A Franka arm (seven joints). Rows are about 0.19 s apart.
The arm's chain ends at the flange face. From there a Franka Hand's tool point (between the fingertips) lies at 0.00 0.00 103.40 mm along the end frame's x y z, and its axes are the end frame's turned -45 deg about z.
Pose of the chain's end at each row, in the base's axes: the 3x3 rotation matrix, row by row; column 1 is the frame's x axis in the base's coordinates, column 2 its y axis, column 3 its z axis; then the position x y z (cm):
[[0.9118, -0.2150, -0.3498], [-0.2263, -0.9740, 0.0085], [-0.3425, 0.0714, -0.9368]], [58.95, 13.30, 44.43]
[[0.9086, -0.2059, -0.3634], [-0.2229, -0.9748, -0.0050], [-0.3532, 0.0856, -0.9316]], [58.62, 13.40, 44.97]
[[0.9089, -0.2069, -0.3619], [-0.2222, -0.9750, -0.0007], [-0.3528, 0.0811, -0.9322]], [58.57, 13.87, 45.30]
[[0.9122, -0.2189, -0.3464], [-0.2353, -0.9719, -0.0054], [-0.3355, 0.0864, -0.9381]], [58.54, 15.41, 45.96]
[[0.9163, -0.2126, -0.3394], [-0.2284, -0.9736, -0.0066], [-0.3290, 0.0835, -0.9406]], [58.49, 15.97, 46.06]
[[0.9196, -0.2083, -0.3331], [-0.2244, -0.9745, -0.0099], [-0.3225, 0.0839, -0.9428]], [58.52, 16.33, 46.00]
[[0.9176, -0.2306, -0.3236], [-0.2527, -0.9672, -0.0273], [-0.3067, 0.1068, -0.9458]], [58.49, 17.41, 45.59]
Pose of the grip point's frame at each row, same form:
[[0.7968, 0.4927, -0.3498], [0.5287, -0.8487, 0.0085], [-0.2927, -0.1917, -0.9368]], [55.33, 13.39, 34.74]
[[0.7881, 0.4969, -0.3634], [0.5317, -0.8469, -0.0050], [-0.3103, -0.1892, -0.9316]], [54.86, 13.35, 35.34]
[[0.7890, 0.4964, -0.3619], [0.5323, -0.8465, -0.0007], [-0.3068, -0.1921, -0.9322]], [54.83, 13.86, 35.66]
[[0.7998, 0.4902, -0.3464], [0.5209, -0.8536, -0.0054], [-0.2983, -0.1761, -0.9381]], [54.96, 15.35, 36.26]
[[0.7983, 0.4976, -0.3394], [0.5269, -0.8499, -0.0066], [-0.2917, -0.1736, -0.9406]], [54.98, 15.90, 36.33]
[[0.7975, 0.5030, -0.3331], [0.5304, -0.8478, -0.0099], [-0.2874, -0.1687, -0.9428]], [55.08, 16.23, 36.25]
[[0.8119, 0.4858, -0.3236], [0.5052, -0.8626, -0.0273], [-0.2924, -0.1414, -0.9458]], [55.14, 17.13, 35.81]

